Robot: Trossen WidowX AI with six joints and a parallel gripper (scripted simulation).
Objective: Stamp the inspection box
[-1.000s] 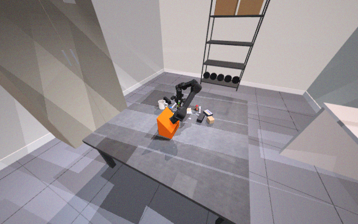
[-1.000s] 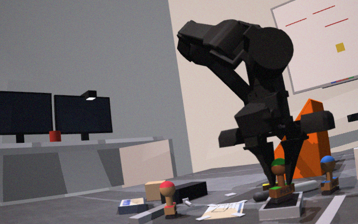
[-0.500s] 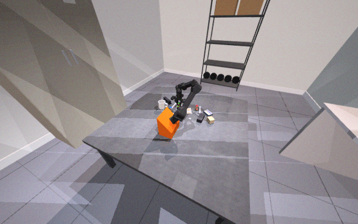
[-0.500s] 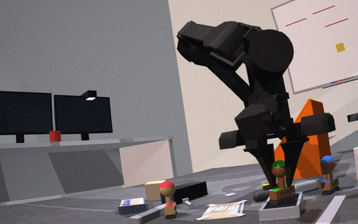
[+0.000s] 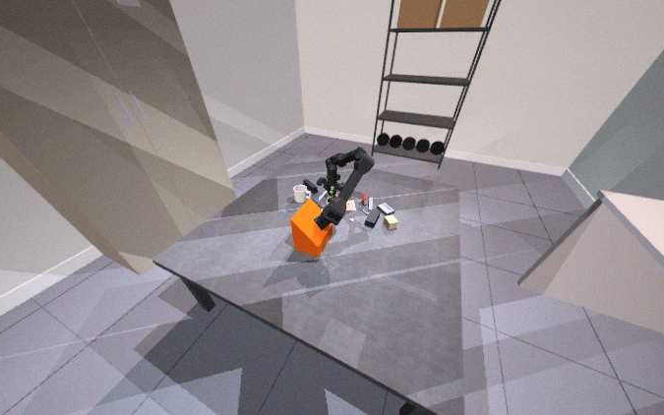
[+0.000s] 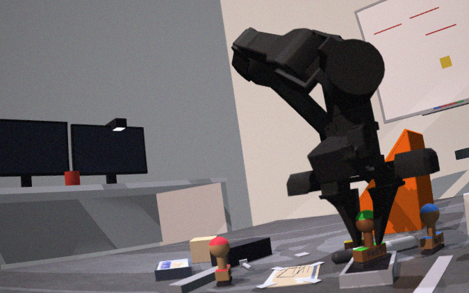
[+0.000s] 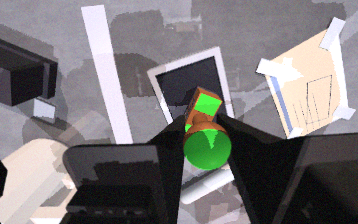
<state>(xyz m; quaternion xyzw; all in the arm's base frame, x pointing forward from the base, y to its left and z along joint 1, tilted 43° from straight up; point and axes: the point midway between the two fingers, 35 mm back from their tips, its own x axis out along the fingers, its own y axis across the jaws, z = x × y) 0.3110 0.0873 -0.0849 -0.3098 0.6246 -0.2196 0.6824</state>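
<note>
Right now my gripper tip is right at the green-topped pass stamp. From my gripper tip the other things lie so: blue-topped stamp (10 cm behind, 5 cm to the left, 2 cm below); white marker (8 cm behind, 5 cm to the right, 3 cm below); ink pad (3 cm below).
</note>
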